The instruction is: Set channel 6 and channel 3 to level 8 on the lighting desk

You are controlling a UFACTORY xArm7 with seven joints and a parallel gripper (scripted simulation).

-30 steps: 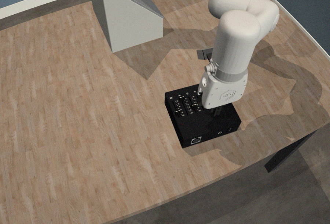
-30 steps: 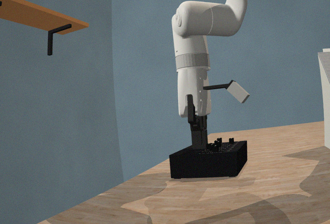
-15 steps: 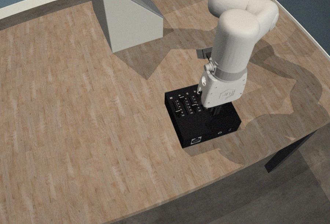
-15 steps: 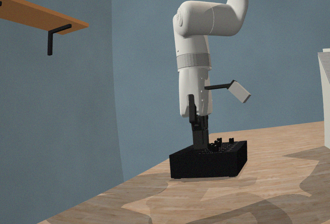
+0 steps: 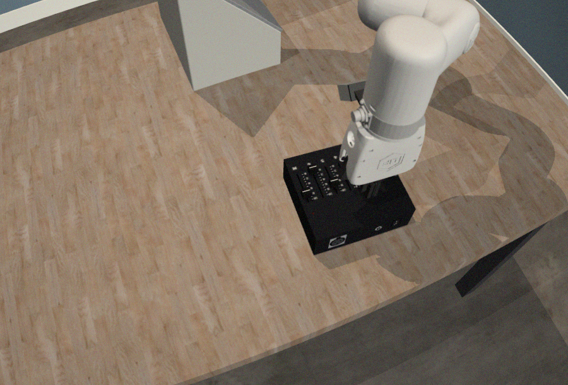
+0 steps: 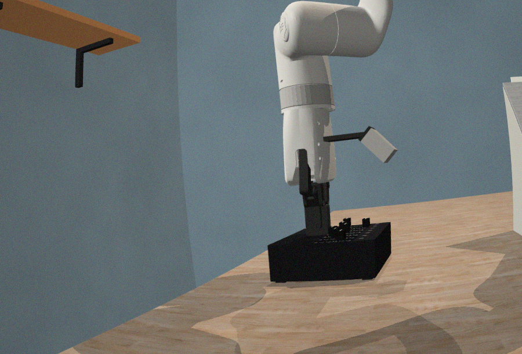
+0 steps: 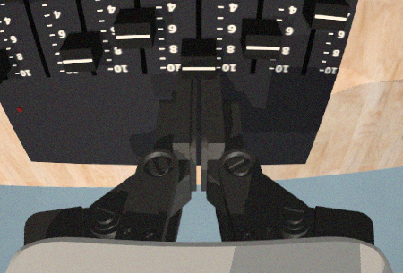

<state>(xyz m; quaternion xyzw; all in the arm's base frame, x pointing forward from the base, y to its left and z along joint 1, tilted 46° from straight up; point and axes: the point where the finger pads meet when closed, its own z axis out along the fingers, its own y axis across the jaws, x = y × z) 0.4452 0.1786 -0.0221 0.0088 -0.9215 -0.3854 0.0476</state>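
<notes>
My hand is 20 mm past the channel 3 fader cap and 10 mm above it. Also, from my hand: master fader cap 90 mm to the right, 20 mm behind, 10 mm below; then channel 5 fader cap 40 mm to the right, 30 mm behind, 10 mm below; then channel 6 fader cap 60 mm to the right, 60 mm behind, 10 mm below.
</notes>
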